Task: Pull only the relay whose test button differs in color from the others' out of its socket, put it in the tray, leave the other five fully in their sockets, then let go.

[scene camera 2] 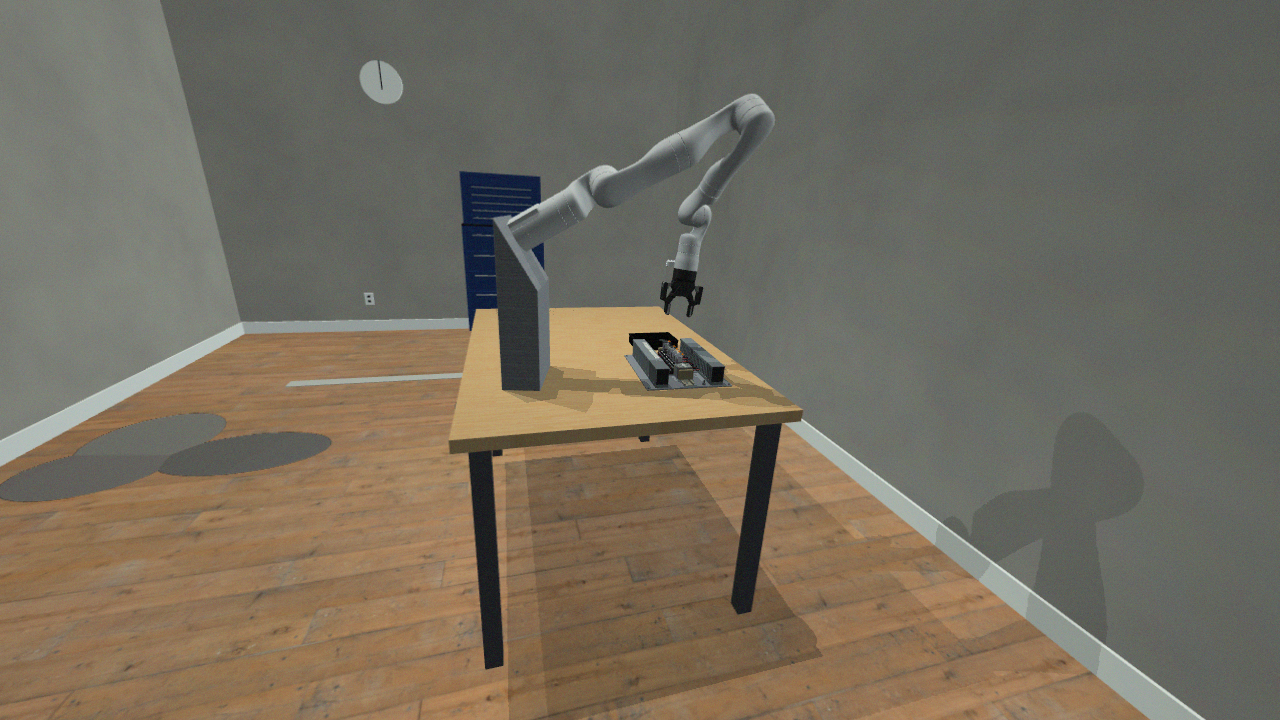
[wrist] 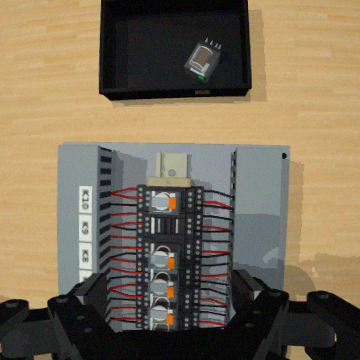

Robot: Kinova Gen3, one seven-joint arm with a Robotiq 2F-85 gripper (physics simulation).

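Seen in the pictures: gripper, fingertip midpoint: [scene camera 2: 677, 315] [wrist: 169, 288]; arm's base at its link origin: [scene camera 2: 517, 236].
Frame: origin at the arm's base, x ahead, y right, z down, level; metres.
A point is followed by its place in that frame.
Note:
The relay with the green test button [wrist: 202, 59] {x 0.549, y -0.129, z 0.385 m} lies on its side in the black tray [wrist: 175, 93] {x 0.514, y -0.098, z 0.394 m} [scene camera 2: 651, 336] {x 0.538, y -0.203, z 0.389 m}, pins pointing away from the panel. In the wrist view, an empty socket [wrist: 167, 226] {x 0.485, y 0.045, z 0.377 m} shows level with the K9 label. A relay with an orange button [wrist: 164, 201] {x 0.491, y 0.015, z 0.341 m} sits in the socket above it. Below it, more orange-button relays [wrist: 162, 257] {x 0.481, y 0.067, z 0.341 m} [wrist: 162, 285] {x 0.476, y 0.094, z 0.341 m} [wrist: 162, 312] {x 0.472, y 0.121, z 0.341 m} sit in a row. The lowest one in view [wrist: 161, 327] {x 0.468, y 0.137, z 0.341 m} is mostly hidden by the gripper body. My gripper [scene camera 2: 679, 313] {x 0.500, y 0.057, z 0.241 m} [wrist: 169, 288] {x 0.500, y 0.057, z 0.241 m} is open and empty, high above the panel.
Raised grey wire ducts [wrist: 77, 167] {x 0.410, y -0.030, z 0.346 m} [wrist: 260, 190] {x 0.580, y 0.019, z 0.346 m} flank the socket row, with red and black wires between. A beige end piece [wrist: 172, 165] {x 0.497, y -0.020, z 0.405 m} stands at the row's tray-side end. The tray lies beyond the panel. The arm's grey pedestal [scene camera 2: 521, 331] {x -0.024, y 0.137, z 0.236 m} stands on the table [scene camera 2: 572, 420] {x 0.053, y 0.359, z 0.410 m}.

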